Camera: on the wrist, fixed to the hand. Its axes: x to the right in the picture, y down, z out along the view.
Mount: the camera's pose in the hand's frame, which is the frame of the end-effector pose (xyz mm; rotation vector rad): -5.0 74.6 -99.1 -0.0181 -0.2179 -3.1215
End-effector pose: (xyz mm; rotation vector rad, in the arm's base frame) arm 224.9 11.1 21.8 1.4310 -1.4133 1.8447
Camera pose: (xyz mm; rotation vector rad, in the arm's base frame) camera 121.1 69.6 -13.0 1.2686 1.1243 -0.5472
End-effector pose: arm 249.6 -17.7 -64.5 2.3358 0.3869 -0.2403
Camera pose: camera 276.4 0.6 55.3 0.4606 -2.6528 1.3016
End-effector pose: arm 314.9 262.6 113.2 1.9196 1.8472 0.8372
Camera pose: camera 311.1 236.1 234.4 -1.6257 1.7282 -0.5577
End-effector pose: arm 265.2 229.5 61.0 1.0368 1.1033 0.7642
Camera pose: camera 169.1 278.7 122.3 -1.1864 1.0541 -1.7558
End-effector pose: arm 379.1 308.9 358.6 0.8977 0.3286 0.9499
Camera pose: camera 274.6 375.9 356.1 -0.3034 0.8841 -1.9841
